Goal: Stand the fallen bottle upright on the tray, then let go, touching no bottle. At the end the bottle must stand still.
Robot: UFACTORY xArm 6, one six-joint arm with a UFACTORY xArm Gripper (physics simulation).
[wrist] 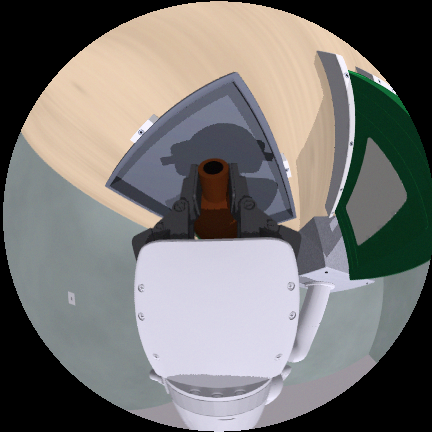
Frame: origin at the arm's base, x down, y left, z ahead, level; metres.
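Where they show: gripper, fingertip midpoint: (214,173); arm's base, link origin: (319,284).
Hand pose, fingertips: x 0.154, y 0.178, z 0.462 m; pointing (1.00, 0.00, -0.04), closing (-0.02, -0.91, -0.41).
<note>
Each offset is from my fingertips to the top centre of the thing. "spot": to the spot under its first point.
The brown bottle @(dx -0.046, dy +0.023, dz -0.056 m) (214,192) is in the middle of the wrist view, its round dark mouth facing the camera and its neck between the two dark fingers. My gripper (214,173) is shut on the bottle, with one finger against each side around the neck and shoulder. The lower body and base are mostly hidden behind the pale gripper housing. The blue-grey tray @(spot: dx +0.028, dy -0.026, dz +0.049 m) (215,111) shows beyond the bottle, with dark shadows on its floor. Whether the base rests on the tray, and how far the bottle tilts, I cannot tell.
A green container @(spot: dx -0.110, dy -0.172, dz -0.056 m) (380,250) is at the right, behind a grey panel with a white edge @(spot: dx +0.003, dy -0.161, dz +0.020 m) (352,125). A grey block (316,245) and a white arm tube (315,320) are at the lower right. Small white brackets (141,132) (286,167) sit beside the tray's walls.
</note>
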